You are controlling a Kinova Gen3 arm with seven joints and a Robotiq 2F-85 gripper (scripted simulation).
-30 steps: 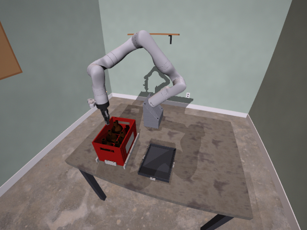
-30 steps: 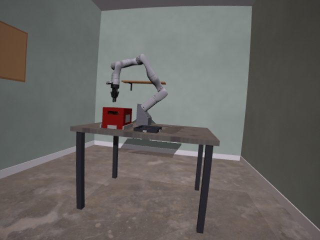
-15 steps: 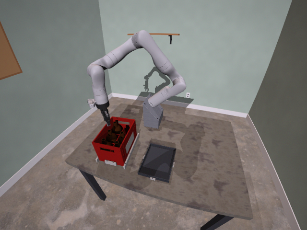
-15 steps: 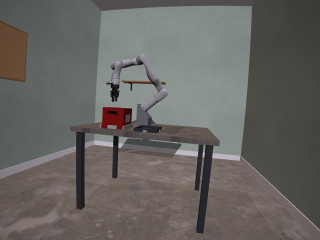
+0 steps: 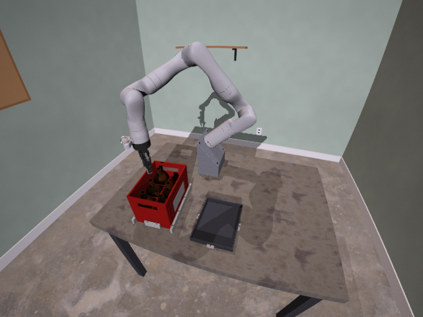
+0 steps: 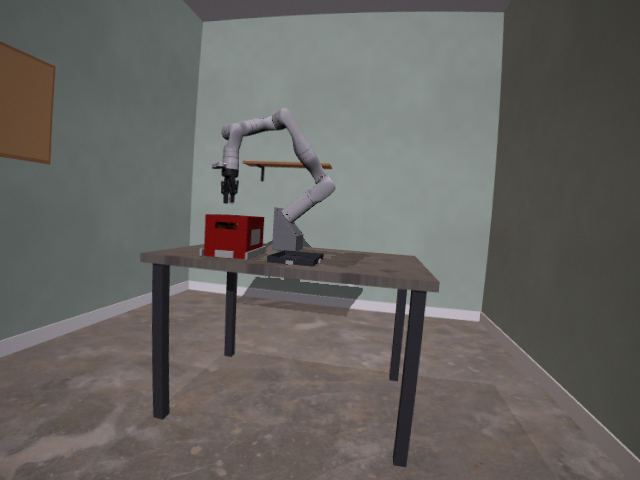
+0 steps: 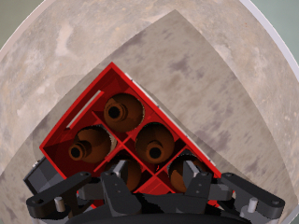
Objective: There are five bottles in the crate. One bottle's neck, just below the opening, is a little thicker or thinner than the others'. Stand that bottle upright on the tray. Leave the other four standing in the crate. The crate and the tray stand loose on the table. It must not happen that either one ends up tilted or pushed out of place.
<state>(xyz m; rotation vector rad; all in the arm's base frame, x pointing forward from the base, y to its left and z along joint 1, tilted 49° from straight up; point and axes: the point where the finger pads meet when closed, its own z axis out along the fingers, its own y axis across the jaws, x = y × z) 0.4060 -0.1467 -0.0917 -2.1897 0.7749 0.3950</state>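
My hand is 10 mm past the crate, 40 mm to the right of it and 160 mm above it. Also, from my hand: dark tray (20 mm ahead, 340 mm to the left, 230 mm below).
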